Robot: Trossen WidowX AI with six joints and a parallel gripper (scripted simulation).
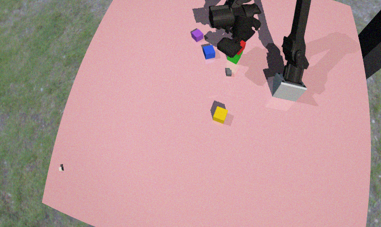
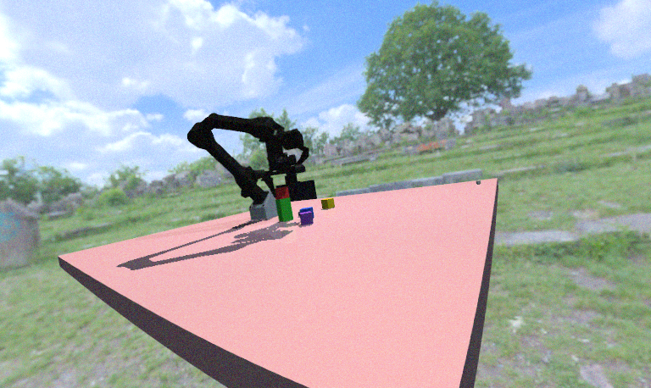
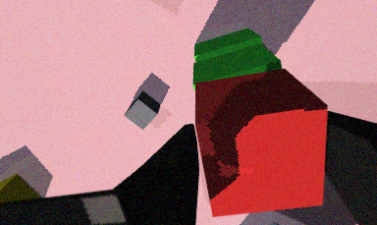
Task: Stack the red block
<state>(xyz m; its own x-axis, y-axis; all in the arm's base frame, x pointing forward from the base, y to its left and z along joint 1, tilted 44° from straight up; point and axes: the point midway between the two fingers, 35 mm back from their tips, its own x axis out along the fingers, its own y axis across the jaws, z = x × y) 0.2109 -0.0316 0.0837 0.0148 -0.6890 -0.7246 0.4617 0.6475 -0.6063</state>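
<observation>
My gripper tip is now 10 mm below the red block. Also, from my gripper tip: blue block 100 mm ahead, 70 mm below; then small grey cube 20 mm ahead, 70 mm to the left, 80 mm below; then green block 30 mm below.
</observation>
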